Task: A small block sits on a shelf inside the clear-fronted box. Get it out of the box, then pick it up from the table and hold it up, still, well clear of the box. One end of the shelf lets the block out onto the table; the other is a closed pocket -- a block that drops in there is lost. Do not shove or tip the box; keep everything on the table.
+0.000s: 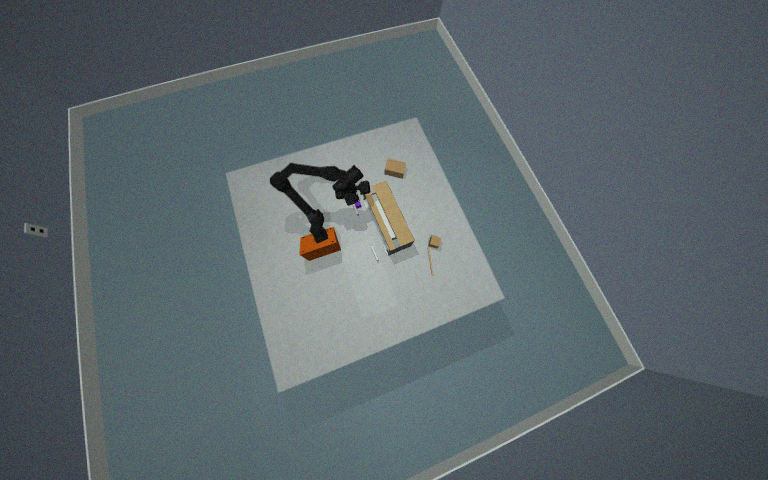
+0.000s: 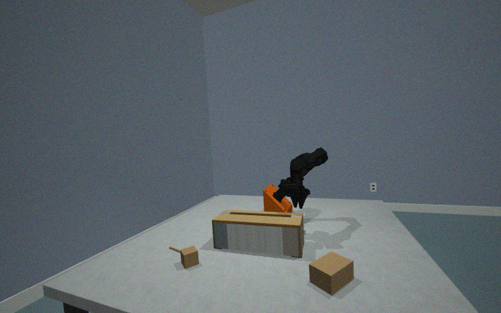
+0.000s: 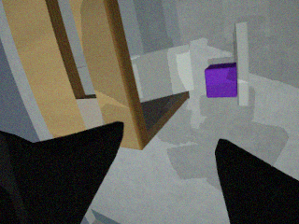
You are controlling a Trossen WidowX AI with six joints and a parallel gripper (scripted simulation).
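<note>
Now: the purple block 2 cm behind my gripper tip and 12 cm below it. From my gripper tip the other things lie so: box (5 cm ahead, 17 cm to the right, 8 cm below).
</note>
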